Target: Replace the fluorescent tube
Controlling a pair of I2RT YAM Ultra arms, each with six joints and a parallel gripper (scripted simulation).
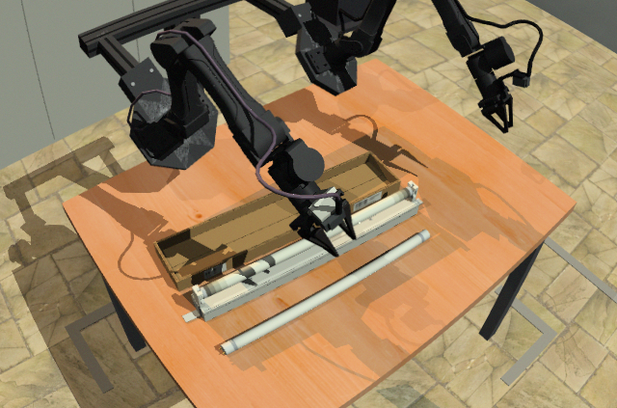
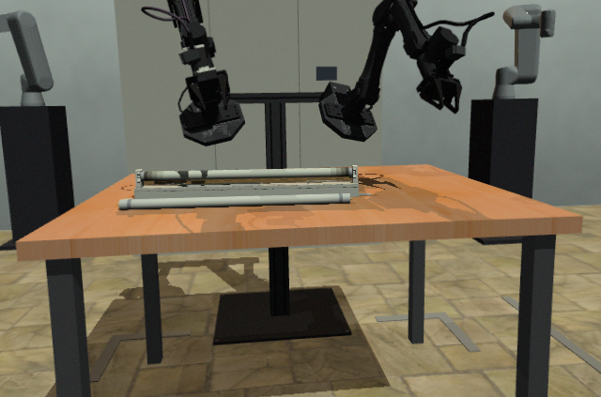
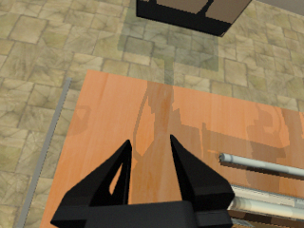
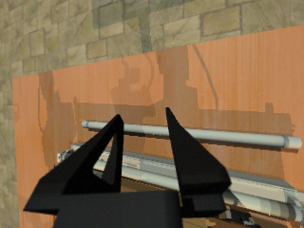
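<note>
My right gripper is now 16 cm past the light fixture, 7 cm to the right of it and 20 cm above it.
</note>
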